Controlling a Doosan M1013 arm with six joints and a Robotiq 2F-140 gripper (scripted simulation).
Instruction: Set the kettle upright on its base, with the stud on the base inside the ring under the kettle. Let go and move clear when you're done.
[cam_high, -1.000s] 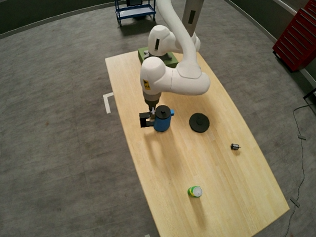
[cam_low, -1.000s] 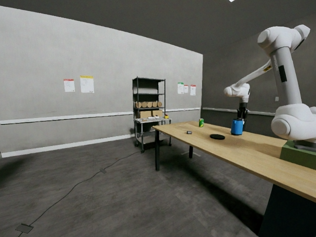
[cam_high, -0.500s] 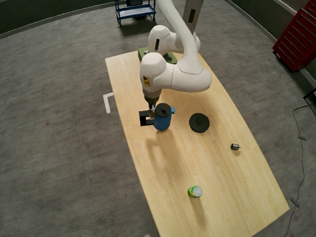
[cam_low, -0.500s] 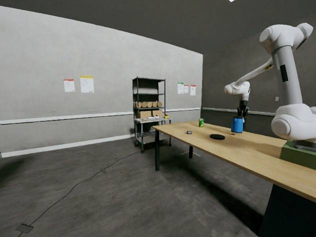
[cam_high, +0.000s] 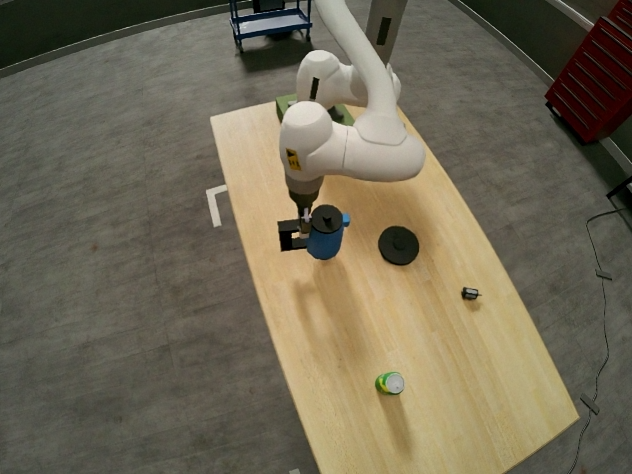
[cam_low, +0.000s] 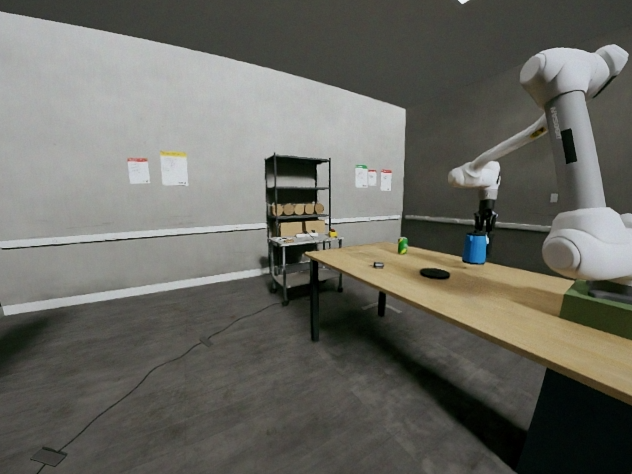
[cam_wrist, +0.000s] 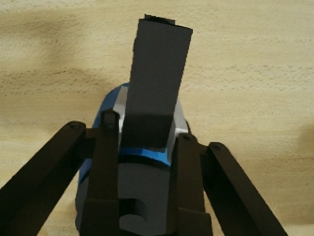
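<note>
The blue kettle lies 50 mm below my hand, 30 mm to the left of it and 10 mm ahead of it. Round my hand: green can (510 mm ahead, 130 mm below, 10 mm to the left); round black base (310 mm to the left, 180 mm below, 140 mm ahead).
</note>
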